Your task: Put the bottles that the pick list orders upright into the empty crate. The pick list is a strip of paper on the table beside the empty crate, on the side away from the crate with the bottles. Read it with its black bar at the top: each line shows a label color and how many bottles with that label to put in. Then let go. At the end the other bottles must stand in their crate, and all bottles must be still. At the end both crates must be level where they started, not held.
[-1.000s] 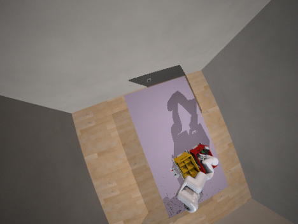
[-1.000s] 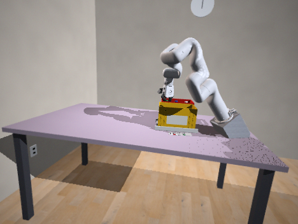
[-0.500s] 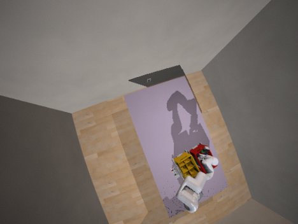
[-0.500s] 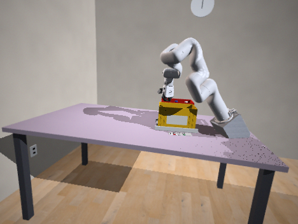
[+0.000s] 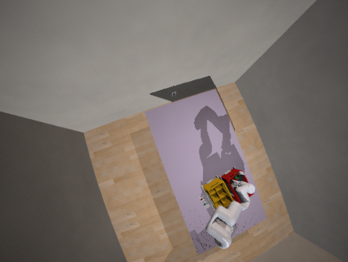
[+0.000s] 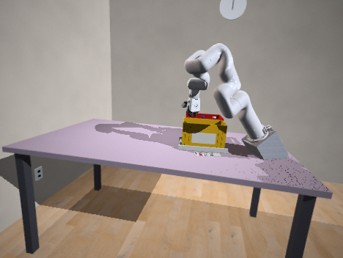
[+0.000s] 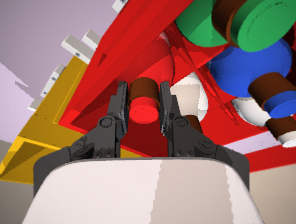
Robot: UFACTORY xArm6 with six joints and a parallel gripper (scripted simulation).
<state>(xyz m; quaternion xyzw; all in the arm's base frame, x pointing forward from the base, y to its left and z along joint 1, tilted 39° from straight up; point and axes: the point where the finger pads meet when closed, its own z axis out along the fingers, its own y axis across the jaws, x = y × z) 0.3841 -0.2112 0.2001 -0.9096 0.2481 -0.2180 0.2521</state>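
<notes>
Now: the green-label bottle 40 mm ahead of my hand, 80 mm to the right of it and 70 mm below it. Also, from my hand: red crate: 70 mm behind, 70 mm to the right, 70 mm below; blue-label bottle: 50 mm behind, 120 mm to the right, 70 mm below; yellow crate: 130 mm behind, 140 mm to the left, 70 mm below.
</notes>
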